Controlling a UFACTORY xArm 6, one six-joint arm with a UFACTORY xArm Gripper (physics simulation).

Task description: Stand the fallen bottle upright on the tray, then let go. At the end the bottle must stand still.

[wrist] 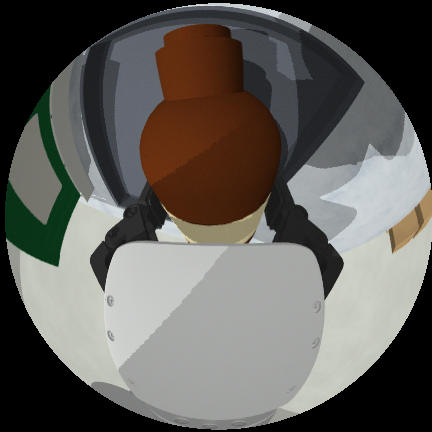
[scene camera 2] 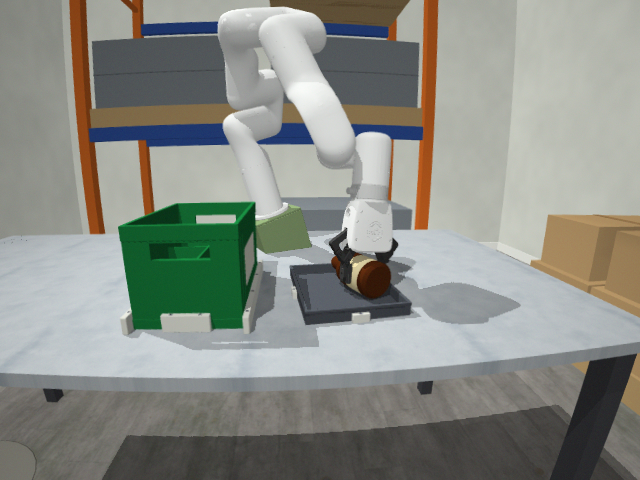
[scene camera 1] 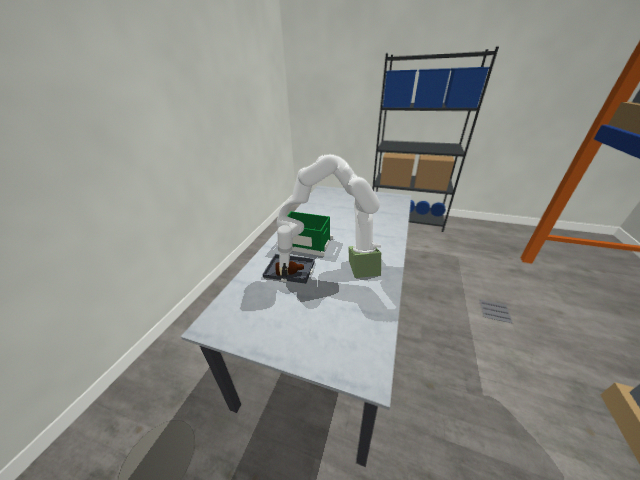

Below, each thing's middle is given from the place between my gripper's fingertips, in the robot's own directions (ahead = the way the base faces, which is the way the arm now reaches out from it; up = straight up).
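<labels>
From my hand: dark tray [scene camera 2: 323,298], 1 cm below, 4 cm to the right, 1 cm behind; green crate [scene camera 2: 173,265], 6 cm above, 32 cm to the right, 5 cm behind; brown bottle [scene camera 2: 371,278], 2 cm above, 2 cm behind.
</labels>
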